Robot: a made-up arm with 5 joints.
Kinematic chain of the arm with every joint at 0, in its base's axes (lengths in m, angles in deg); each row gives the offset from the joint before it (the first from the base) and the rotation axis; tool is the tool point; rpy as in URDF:
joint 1: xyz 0.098 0 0.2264 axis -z
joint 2: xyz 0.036 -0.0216 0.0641 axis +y
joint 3: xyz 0.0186 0 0.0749 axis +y
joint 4: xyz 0.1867 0 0.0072 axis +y
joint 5: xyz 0.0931 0.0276 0 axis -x
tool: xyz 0 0 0 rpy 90 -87.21 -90
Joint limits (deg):
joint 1: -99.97..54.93
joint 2: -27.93..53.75
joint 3: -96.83..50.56
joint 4: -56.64..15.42
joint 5: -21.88..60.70
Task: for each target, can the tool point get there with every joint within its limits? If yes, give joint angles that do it. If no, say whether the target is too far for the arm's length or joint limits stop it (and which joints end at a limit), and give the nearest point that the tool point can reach.
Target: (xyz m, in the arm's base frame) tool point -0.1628 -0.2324 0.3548
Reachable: no: joint limits stop it (at a limit: joint 2, joint 3, joint 4) | nearest point -0.0425 -0.1252 0.5124 | short by 0.225 m
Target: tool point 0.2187 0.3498 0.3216
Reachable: yes | joints -70.03 33.95 -22.11 -18.36 -3.40
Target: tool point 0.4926 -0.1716 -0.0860
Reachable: no: too far | nearest point 0.3564 -0.1124 0.1007 | short by 0.239 m
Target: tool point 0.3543 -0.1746 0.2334
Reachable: yes | joints 35.38 21.01 24.05 -49.21 22.50
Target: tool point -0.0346 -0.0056 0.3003
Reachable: no: joint limits stop it (at a limit: joint 2, joint 3, joint 4) | nearest point -0.0900 -0.0079 0.5124 | short by 0.219 m
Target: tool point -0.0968 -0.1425 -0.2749
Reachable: no: too far | nearest point 0.1372 -0.0455 0.0439 | short by 0.407 m
